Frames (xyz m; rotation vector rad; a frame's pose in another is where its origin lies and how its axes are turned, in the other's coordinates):
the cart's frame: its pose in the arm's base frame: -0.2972 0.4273 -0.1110 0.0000 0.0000 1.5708
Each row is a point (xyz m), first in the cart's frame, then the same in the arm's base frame.
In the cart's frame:
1: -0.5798 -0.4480 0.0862
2: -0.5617 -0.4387 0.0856
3: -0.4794 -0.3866 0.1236
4: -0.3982 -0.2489 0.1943
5: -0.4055 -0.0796 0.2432
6: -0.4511 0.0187 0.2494
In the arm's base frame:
1: 0.1508 -0.1525 -0.0248
2: 0.1415 -0.1344 -0.0254
3: 0.0894 -0.0521 0.0126
4: -0.0483 0.0291 0.0833
5: -0.2176 0.0218 0.1322
6: -0.3159 -0.0238 0.1384

